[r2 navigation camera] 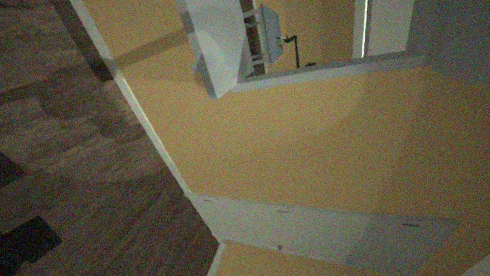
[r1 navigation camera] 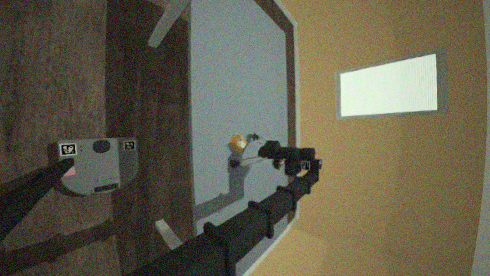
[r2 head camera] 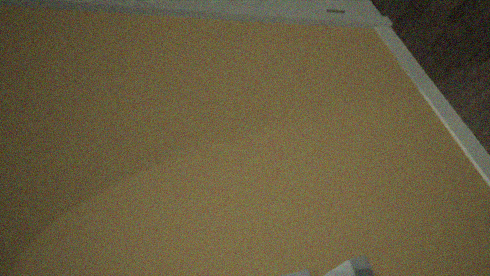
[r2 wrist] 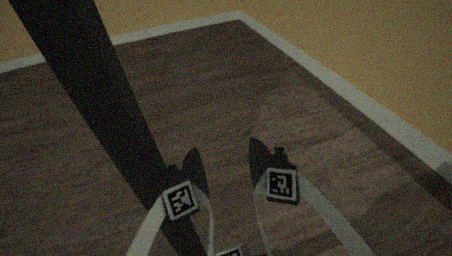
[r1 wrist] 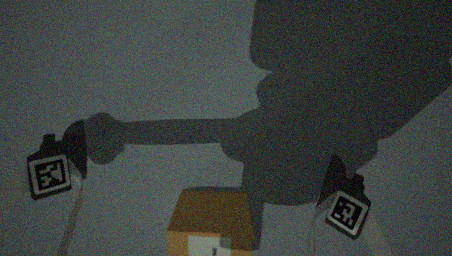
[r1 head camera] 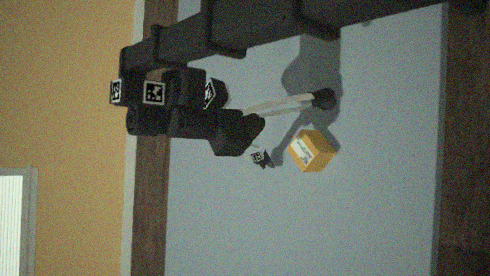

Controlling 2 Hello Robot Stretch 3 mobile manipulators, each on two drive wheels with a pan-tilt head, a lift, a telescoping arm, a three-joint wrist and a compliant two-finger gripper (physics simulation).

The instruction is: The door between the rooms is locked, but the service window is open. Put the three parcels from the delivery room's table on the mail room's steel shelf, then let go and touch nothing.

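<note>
An orange parcel with a white label (r1 head camera: 314, 151) (r1 navigation camera: 237, 143) (r1 wrist: 210, 210) sits on the blue-grey table (r1 head camera: 300, 225) (r1 navigation camera: 240, 65) (r1 wrist: 125, 60). My r1 gripper (r1 head camera: 293, 129) (r1 navigation camera: 244, 150) (r1 wrist: 204, 165) is wide open above the table, close to the parcel; in the r1 wrist view the parcel shows low between the two fingers, partly cut off. Through the service window, the r2 navigation view shows the far table (r2 navigation camera: 270, 25) and a tiny orange thing. My r2 gripper (r2 wrist: 226, 166) is partly open and empty above the wooden floor. The steel shelf is not clearly visible.
A grey ledge (r2 navigation camera: 217, 45) juts from the service window. A pale panel with dark slots (r2 navigation camera: 325, 230) stands in the orange wall (r2 navigation camera: 300, 150). A bright blind-covered window (r1 navigation camera: 390, 90) is beyond the table. The r1 base (r1 navigation camera: 100, 170) stands beside the table.
</note>
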